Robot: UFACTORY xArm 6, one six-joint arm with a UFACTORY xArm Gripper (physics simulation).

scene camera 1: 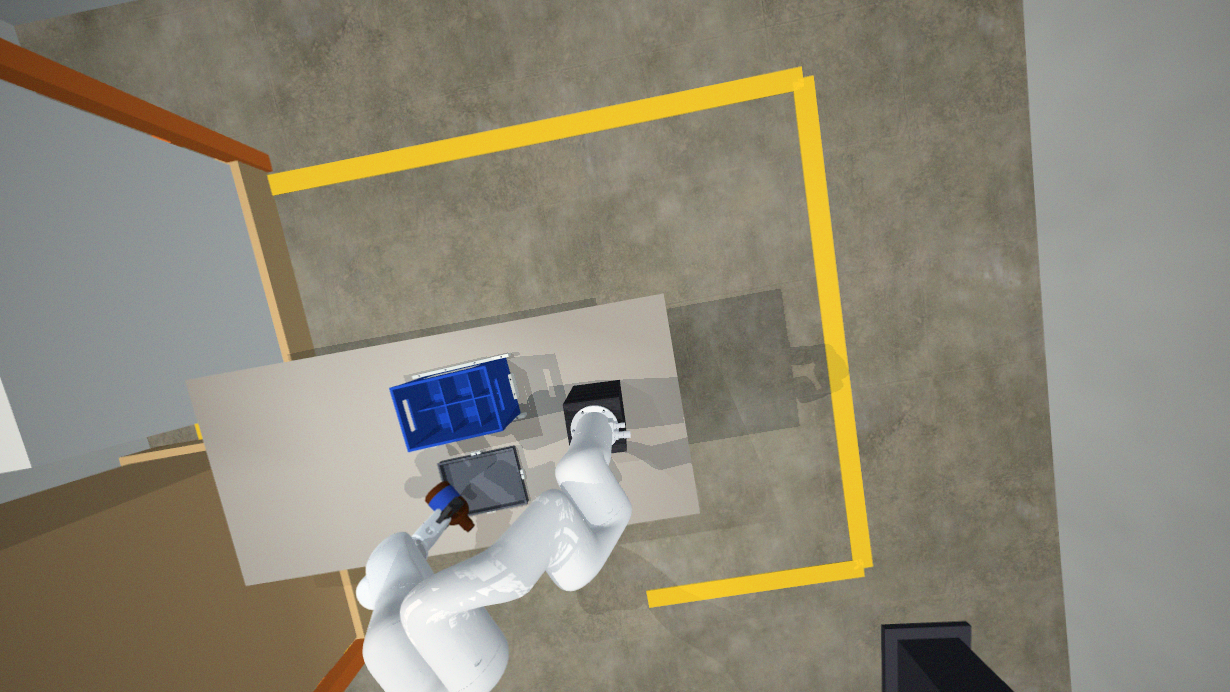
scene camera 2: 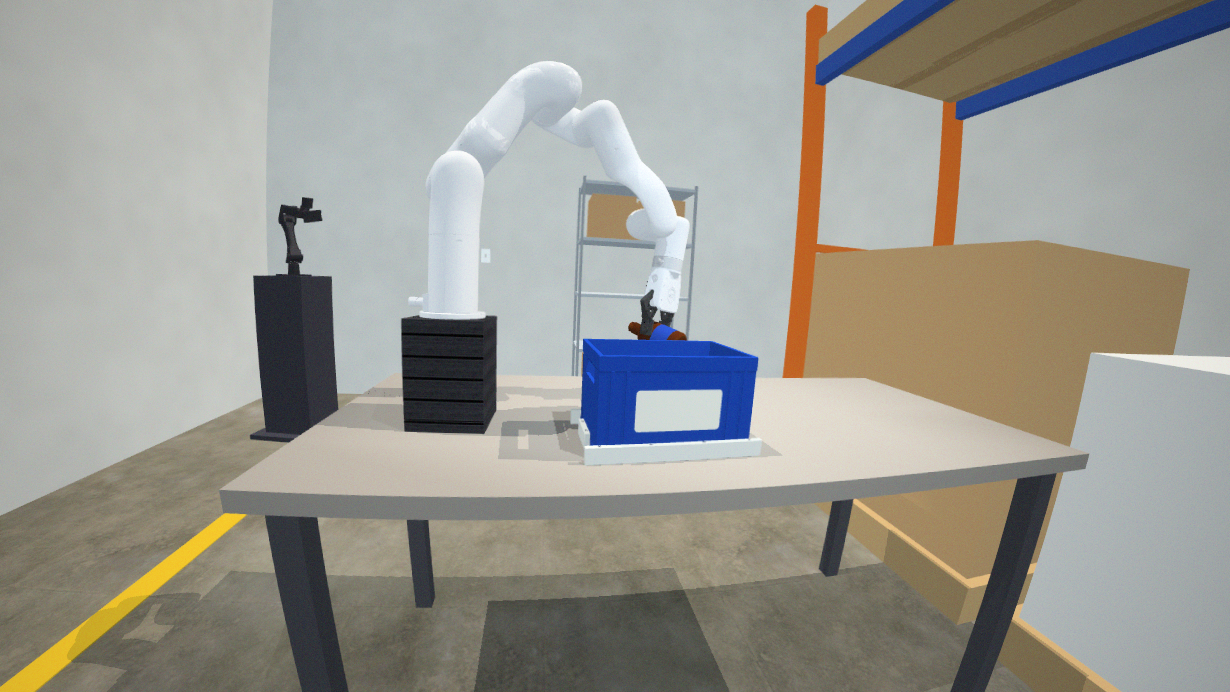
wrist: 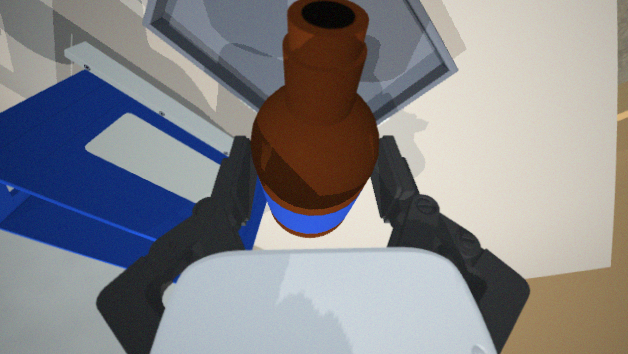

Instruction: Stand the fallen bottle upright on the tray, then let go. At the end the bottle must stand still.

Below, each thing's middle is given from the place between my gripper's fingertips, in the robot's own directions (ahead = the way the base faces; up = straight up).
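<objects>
My hand: 10 mm above the brown bottle (wrist: 314,142), 10 mm short of it, 10 mm to the left of it. Counted from my hand: blue crate (scene camera 2: 633,391), 70 mm below, 20 mm behind, 300 mm to the right; grey tray (scene camera 1: 491,481), 140 mm below, 10 mm to the right, 30 mm behind.
</objects>
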